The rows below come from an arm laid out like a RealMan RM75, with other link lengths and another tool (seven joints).
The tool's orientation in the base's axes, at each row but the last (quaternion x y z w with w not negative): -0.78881, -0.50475, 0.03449, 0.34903; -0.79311, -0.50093, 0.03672, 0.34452; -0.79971, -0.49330, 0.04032, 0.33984; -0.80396, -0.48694, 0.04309, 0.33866; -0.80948, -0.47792, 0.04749, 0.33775; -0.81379, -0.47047, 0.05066, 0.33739
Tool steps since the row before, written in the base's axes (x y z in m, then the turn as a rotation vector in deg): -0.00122, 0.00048, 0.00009, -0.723, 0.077, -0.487; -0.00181, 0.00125, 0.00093, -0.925, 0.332, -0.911; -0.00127, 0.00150, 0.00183, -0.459, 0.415, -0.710; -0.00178, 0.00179, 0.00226, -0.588, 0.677, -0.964; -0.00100, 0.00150, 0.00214, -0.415, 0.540, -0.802; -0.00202, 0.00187, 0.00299, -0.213, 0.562, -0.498
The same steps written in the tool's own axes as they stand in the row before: -0.00017, -0.00111, 0.00068, -0.435, -0.292, 0.701; 0.00039, -0.00226, 0.00066, -0.447, -0.267, 1.235; 0.00107, -0.00246, -0.00014, -0.088, -0.053, 0.936; 0.00111, -0.00320, -0.00012, -0.008, -0.078, 1.314; 0.00120, -0.00248, -0.00049, 0.014, -0.003, 1.052; 0.00108, -0.00388, -0.00055, 0.215, -0.044, 0.749
